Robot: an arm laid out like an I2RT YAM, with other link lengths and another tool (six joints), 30 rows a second.
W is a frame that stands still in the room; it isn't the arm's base.
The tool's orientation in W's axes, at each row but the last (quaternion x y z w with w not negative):
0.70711, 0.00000, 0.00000, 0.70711
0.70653, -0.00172, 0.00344, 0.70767
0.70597, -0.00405, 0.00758, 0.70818
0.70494, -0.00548, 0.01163, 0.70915
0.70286, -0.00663, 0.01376, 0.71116
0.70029, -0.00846, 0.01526, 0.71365
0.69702, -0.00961, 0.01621, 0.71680
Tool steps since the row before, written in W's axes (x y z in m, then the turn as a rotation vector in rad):
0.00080, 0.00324, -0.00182, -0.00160, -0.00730, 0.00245
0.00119, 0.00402, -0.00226, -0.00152, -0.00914, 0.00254
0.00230, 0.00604, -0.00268, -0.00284, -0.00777, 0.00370
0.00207, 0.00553, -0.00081, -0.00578, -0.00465, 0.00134
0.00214, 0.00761, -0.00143, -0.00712, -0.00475, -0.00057
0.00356, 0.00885, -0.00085, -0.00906, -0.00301, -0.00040
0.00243, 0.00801, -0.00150, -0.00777, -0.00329, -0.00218
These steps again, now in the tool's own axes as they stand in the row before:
0.00080, -0.00182, -0.00324, -0.00160, 0.00245, 0.00730
0.00118, -0.00226, -0.00402, -0.00152, 0.00254, 0.00914
0.00229, -0.00270, -0.00604, -0.00282, 0.00372, 0.00777
0.00210, -0.00083, -0.00552, -0.00579, 0.00145, 0.00461
0.00218, -0.00140, -0.00760, -0.00718, -0.00042, 0.00467
0.00362, -0.00080, -0.00883, -0.00910, -0.00015, 0.00292
0.00245, -0.00136, -0.00803, -0.00788, -0.00198, 0.00316

